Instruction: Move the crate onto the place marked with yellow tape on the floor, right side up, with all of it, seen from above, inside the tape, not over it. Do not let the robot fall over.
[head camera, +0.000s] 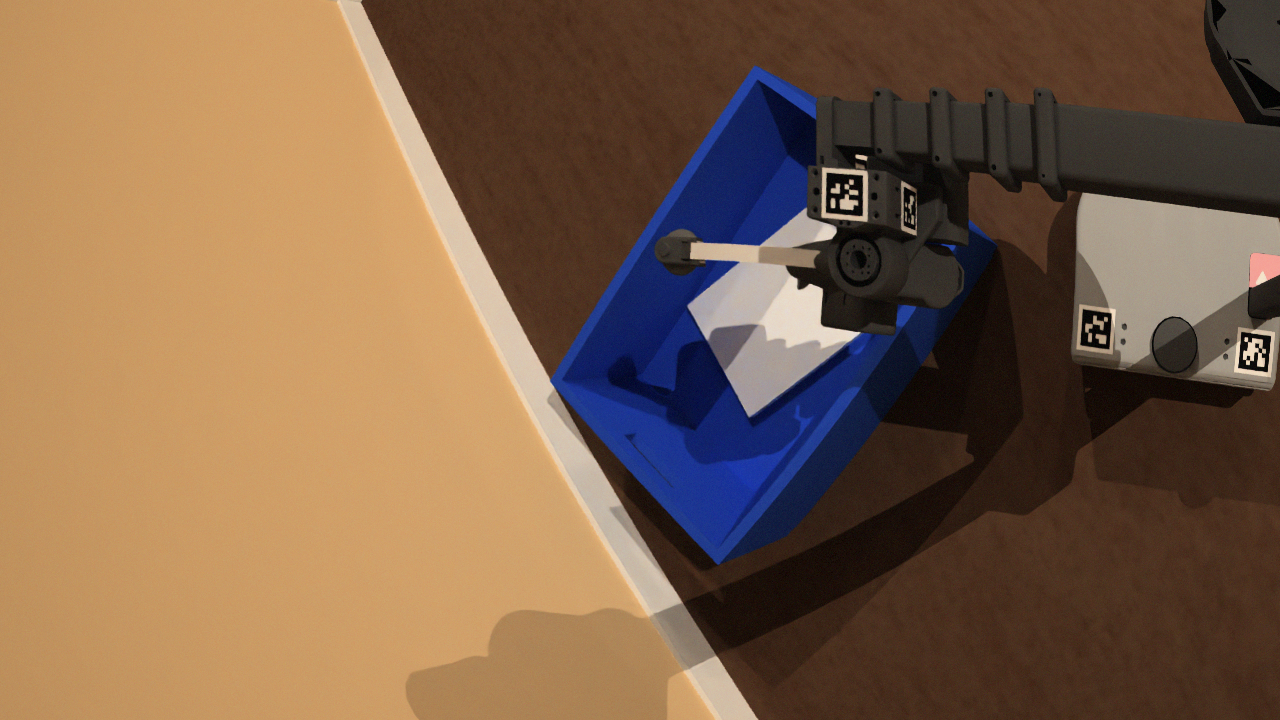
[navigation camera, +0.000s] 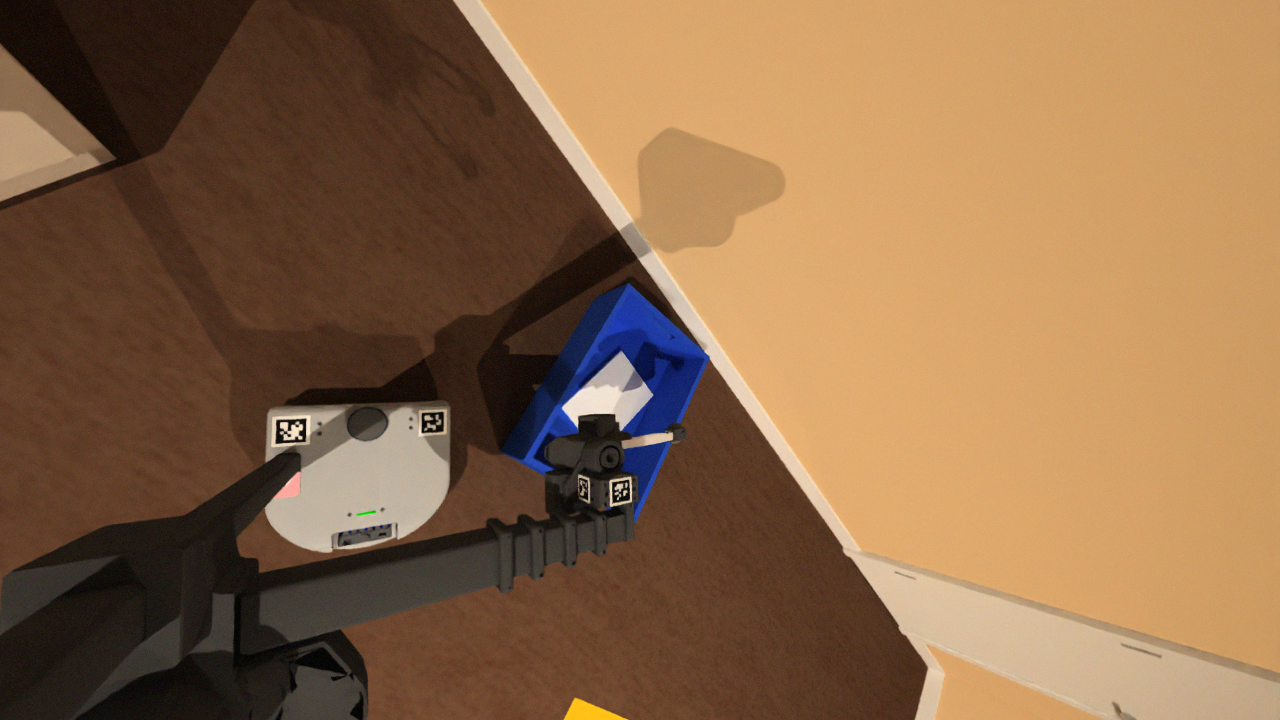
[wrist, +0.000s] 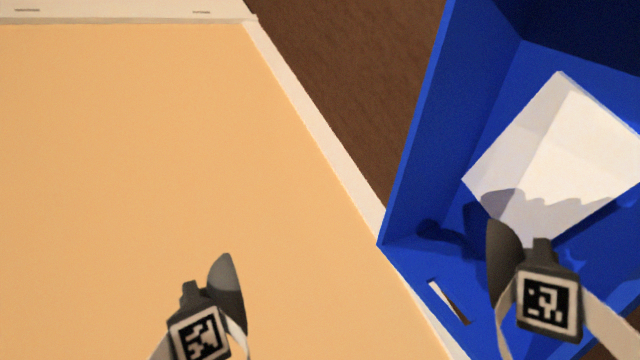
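Pixels of known places: gripper, fingertip midpoint: (navigation camera: 649, 431) (wrist: 359, 265); robot's base, link origin: (head camera: 1171, 341) (navigation camera: 367, 422).
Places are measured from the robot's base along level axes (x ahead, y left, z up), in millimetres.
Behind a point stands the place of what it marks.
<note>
The blue crate (head camera: 626, 331) {y -919, x 87, z 137 mm} (navigation camera: 572, 362) {y -501, x 149, z 153 mm} (wrist: 435, 125) {y -801, x -90, z 174 mm} stands open side up on the brown floor, one corner at the skirting board. A slot shows in its end wall in the wrist view. A white flat-sided thing (head camera: 742, 376) {y -766, x 142, z 34 mm} (navigation camera: 617, 380) {y -726, x 98, z 34 mm} (wrist: 555, 165) {y -668, x 15, z 34 mm} lies inside it. My gripper (head camera: 677, 251) (navigation camera: 676, 434) (wrist: 359, 265) {y -467, x -22, z 581 mm} is open and empty, its fingers wide apart in the wrist view. It hangs over the crate, pointing towards the wall; one fingertip shows in the head view, the other is hidden. A piece of yellow tape (navigation camera: 587, 712) {y -600, x -968, z 1 mm} shows at the bottom edge of the navigation view.
The tan wall (head camera: 223, 313) {y -1320, x 86, z 706 mm} (navigation camera: 984, 268) {y -1115, x 305, z 964 mm} (wrist: 150, 150) {y -1553, x -164, z 660 mm} and white skirting board (head camera: 586, 474) {y -1053, x 351, z 45 mm} (navigation camera: 769, 429) {y -1504, x -131, z 57 mm} (wrist: 325, 145) {y -1463, x -87, z 68 mm} run beside the crate. My base (head camera: 1154, 241) {y -41, x -130, z 160 mm} (navigation camera: 384, 474) {y -33, x -111, z 160 mm} stands on the crate's other side. A pale cabinet (navigation camera: 40, 134) {y 446, x 490, z 230 mm} is at upper left, and a white panel (navigation camera: 1011, 613) {y -2230, x -916, z 671 mm} at lower right.
</note>
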